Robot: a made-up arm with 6 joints.
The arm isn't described. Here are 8 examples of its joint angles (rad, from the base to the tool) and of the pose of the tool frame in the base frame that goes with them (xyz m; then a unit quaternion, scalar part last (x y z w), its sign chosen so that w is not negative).
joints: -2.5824 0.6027 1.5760 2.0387 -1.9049 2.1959
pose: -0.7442 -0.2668 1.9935 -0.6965 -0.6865 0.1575 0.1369
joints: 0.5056 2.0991 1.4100 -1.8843 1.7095 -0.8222
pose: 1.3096 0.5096 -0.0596 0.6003 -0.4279 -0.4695 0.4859
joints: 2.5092 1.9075 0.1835 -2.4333 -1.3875 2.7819
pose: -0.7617 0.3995 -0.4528 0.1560 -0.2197 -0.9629 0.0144
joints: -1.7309 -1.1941 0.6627 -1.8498 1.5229 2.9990
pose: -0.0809 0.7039 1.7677 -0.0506 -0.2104 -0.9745 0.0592
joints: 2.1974 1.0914 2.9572 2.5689 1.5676 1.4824
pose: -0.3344 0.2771 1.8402 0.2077 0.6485 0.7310 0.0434
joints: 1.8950 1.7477 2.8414 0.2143 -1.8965 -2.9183
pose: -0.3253 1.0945 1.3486 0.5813 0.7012 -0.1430 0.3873
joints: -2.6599 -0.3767 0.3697 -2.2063 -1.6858 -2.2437
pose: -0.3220 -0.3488 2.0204 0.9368 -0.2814 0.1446 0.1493
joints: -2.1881 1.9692 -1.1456 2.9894 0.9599 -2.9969
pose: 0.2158 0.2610 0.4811 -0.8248 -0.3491 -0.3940 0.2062
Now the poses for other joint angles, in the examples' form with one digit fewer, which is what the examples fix.
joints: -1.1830 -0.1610 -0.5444 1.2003 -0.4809 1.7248
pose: 0.353 -1.091 0.954 -0.640 0.726 0.170 0.186
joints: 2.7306 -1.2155 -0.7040 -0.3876 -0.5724 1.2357
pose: -0.548 0.194 1.472 -0.056 -0.431 0.896 0.086
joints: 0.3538 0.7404 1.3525 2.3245 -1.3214 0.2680
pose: 1.150 0.274 1.899 -0.599 0.134 -0.666 0.423
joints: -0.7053 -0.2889 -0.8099 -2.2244 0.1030 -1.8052
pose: 0.792 -0.695 0.804 -0.760 0.449 0.089 0.461
